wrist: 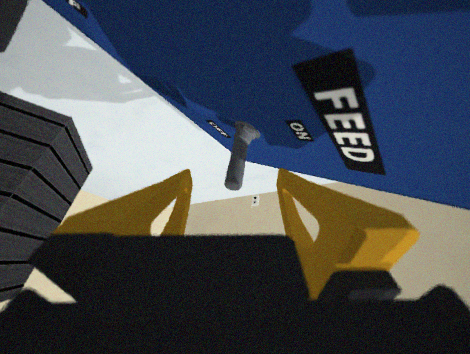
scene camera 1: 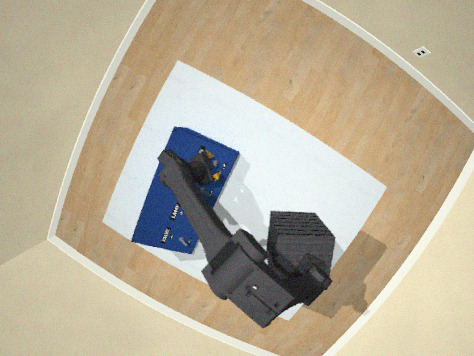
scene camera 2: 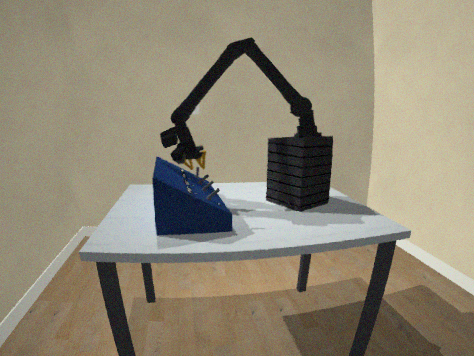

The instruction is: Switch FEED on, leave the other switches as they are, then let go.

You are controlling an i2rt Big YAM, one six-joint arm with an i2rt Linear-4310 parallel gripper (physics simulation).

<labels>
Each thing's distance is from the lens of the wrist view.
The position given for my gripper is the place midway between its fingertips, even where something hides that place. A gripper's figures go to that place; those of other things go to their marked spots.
my gripper (wrist: 234, 176): 0.13 m
feed lever (wrist: 234, 177): 0.12 m
</labels>
